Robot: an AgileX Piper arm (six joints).
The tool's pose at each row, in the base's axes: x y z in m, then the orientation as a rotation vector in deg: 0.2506, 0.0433, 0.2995, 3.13, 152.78, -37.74; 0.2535, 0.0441, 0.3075, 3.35, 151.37, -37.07; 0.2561, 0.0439, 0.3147, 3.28, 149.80, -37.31; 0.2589, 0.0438, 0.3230, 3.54, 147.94, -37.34; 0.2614, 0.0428, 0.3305, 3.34, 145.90, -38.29; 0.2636, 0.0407, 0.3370, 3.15, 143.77, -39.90; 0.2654, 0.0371, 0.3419, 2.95, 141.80, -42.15; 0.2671, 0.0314, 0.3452, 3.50, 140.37, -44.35; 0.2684, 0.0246, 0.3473, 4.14, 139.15, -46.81; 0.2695, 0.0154, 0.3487, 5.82, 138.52, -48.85; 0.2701, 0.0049, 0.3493, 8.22, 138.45, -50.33; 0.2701, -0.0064, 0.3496, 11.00, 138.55, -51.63; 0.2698, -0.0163, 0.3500, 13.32, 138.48, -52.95; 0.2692, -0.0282, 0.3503, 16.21, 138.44, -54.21
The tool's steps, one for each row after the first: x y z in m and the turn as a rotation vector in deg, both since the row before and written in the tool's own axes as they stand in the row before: -0.0058, -0.0024, -0.0058, -0.22, -1.42, 0.58; -0.0053, -0.0029, -0.0047, 0.39, -1.46, 0.24; -0.0061, -0.0033, -0.0054, 0.35, -1.71, 0.57; -0.0056, -0.0038, -0.0043, 0.95, -1.80, 0.08; -0.0049, -0.0044, -0.0029, 1.44, -1.75, -0.06; -0.0037, -0.0051, -0.0009, 1.87, -1.45, -0.28; -0.0025, -0.0062, 0.0015, 1.91, -0.75, 0.11; -0.0014, -0.0065, 0.0029, 2.07, -0.45, 0.03; -0.0005, -0.0080, 0.0049, 1.89, 0.30, 0.69; 0.0004, -0.0085, 0.0062, 1.54, 0.92, 1.16; 0.0008, -0.0090, 0.0068, 1.46, 1.18, 1.39; 0.0006, -0.0079, 0.0060, 1.40, 0.93, 1.12; 0.0007, -0.0093, 0.0074, 1.47, 1.17, 1.47
